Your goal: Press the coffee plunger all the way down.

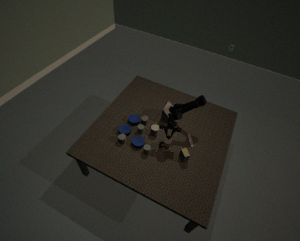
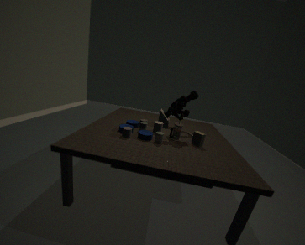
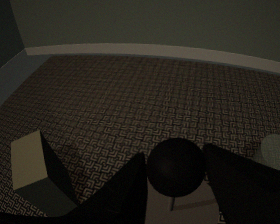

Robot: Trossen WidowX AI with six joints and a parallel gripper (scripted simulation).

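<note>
The coffee press lies 100 mm below my gripper tip, 20 mm to the right of it and 10 mm behind it. The rest, counted from my gripper tip: tan block 180 mm to the left, 140 mm below; then pale strip 220 mm behind, 190 mm below, 170 mm to the left.
</note>
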